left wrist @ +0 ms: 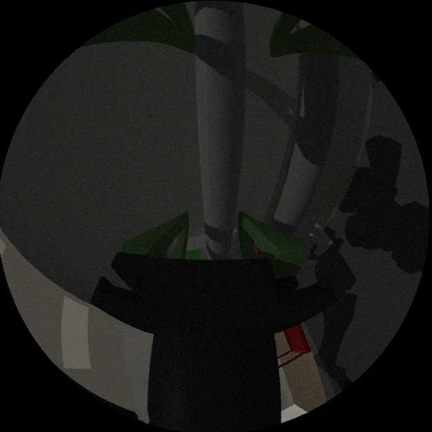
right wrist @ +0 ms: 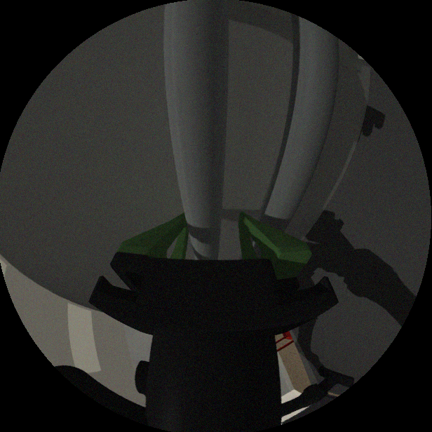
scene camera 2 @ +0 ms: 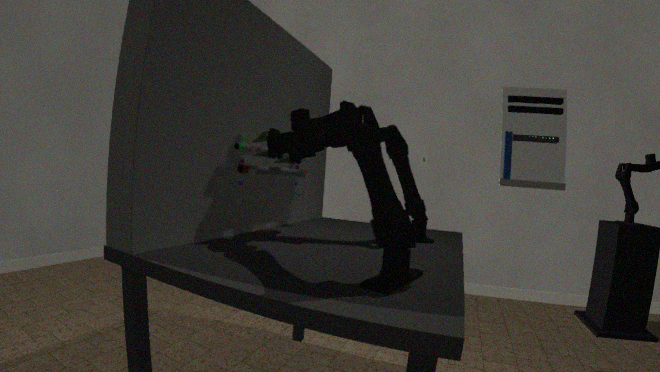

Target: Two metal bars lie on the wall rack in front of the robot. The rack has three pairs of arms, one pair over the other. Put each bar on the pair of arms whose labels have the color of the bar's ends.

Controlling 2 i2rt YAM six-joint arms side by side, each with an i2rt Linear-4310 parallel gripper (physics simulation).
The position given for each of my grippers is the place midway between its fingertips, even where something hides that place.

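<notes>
A grey wall panel (right wrist: pixel 97 168) is visible, and the panel also appears in the left wrist view (left wrist: pixel 114 153). My left gripper (left wrist: pixel 212 216) and my right gripper (right wrist: pixel 213 217) are in sight too.
</notes>
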